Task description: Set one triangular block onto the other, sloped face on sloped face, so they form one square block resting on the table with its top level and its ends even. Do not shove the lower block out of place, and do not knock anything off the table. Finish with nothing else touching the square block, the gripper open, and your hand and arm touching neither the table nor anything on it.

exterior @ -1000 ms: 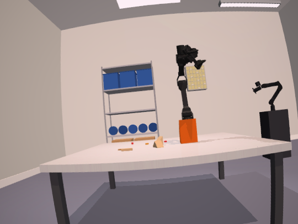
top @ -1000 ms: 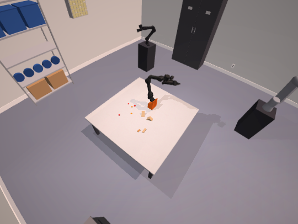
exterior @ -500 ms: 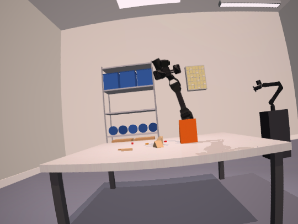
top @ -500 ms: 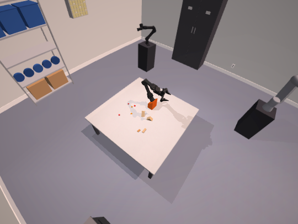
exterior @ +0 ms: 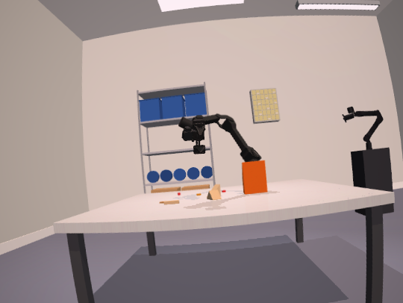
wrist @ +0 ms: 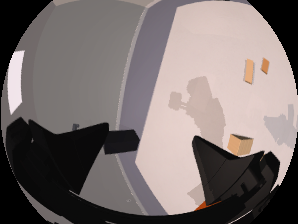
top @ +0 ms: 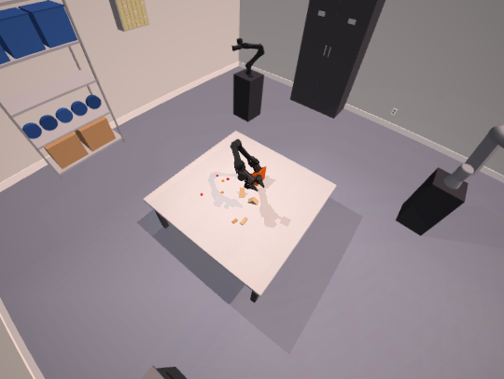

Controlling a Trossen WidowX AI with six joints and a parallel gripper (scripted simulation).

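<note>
The wedge block is 3 cm behind my gripper tip, 9 cm to the right of it and 26 cm below it.
</note>
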